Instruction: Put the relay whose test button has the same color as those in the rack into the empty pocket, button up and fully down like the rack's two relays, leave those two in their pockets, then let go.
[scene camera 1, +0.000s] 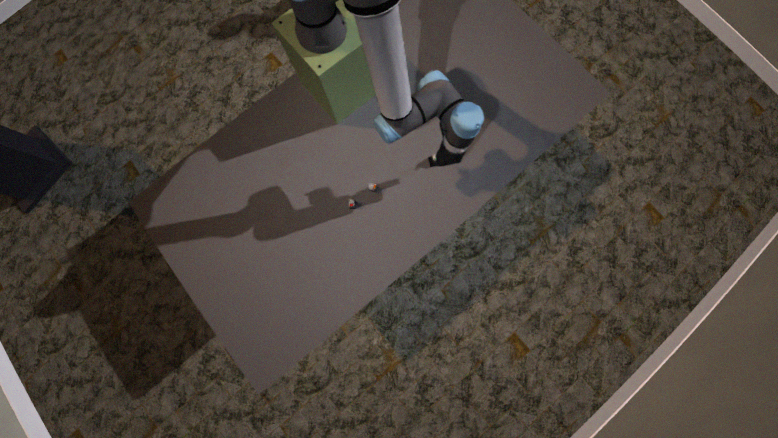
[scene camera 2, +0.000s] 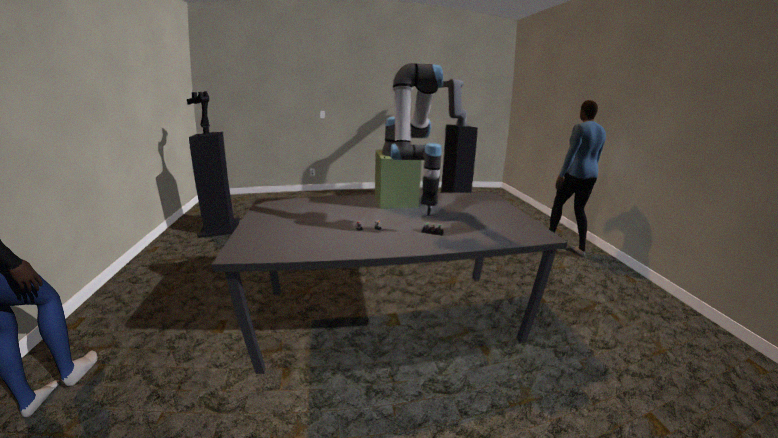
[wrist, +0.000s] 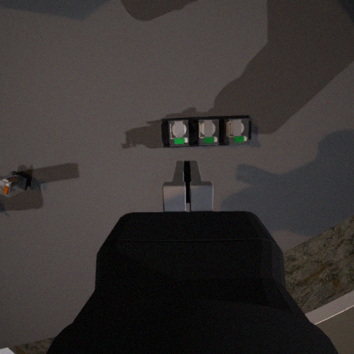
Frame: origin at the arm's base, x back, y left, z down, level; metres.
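Seen in the pictures: gripper, between the fingertips: (scene camera 2: 428, 214); arm's base, origin of its link: (scene camera 1: 321, 31).
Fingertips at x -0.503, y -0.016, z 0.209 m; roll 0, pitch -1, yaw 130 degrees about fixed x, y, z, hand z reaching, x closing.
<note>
Pixels of each thing's middle, then the offset from my fingertips to it. "*": a spot on its surface instead. Level surfaces: height alone.
- black rack, a spot on its surface: (scene camera 2: 433, 230) * dx -0.006, dy +0.031, dz +0.087 m
- relay with an orange button, middle of its body: (scene camera 1: 372, 187) (scene camera 2: 377, 224) dx +0.139, dy -0.214, dz +0.084 m
- relay with a red button, middle of its body: (scene camera 1: 352, 204) (scene camera 2: 358, 225) dx +0.159, dy -0.307, dz +0.084 m
- table, height of its surface: dz +0.106 m
The black rack (scene camera 2: 432, 232) (wrist: 193, 133) holds three clear relays with green buttons: a left relay (wrist: 179, 131), a middle relay (wrist: 207, 131) and a right relay (wrist: 236, 131) in the wrist view. All three stand button up, in line, at about the same height as far as the wrist view shows. My gripper (scene camera 2: 428, 211) (wrist: 186, 173) is shut and empty, above the table beside the rack's button side in the wrist view, apart from the relays. In scene camera 1 the arm's end covers much of the rack.
A relay with an orange button (scene camera 1: 372, 186) (scene camera 2: 377, 224) (wrist: 12, 185) and a relay with a red button (scene camera 1: 351, 204) (scene camera 2: 359, 225) are on the table (scene camera 1: 326, 304) (scene camera 2: 310, 247), away from the rack. The green robot pedestal (scene camera 1: 348, 89) (scene camera 2: 400, 182) is behind. A person (scene camera 2: 586, 152) stands at the right.
</note>
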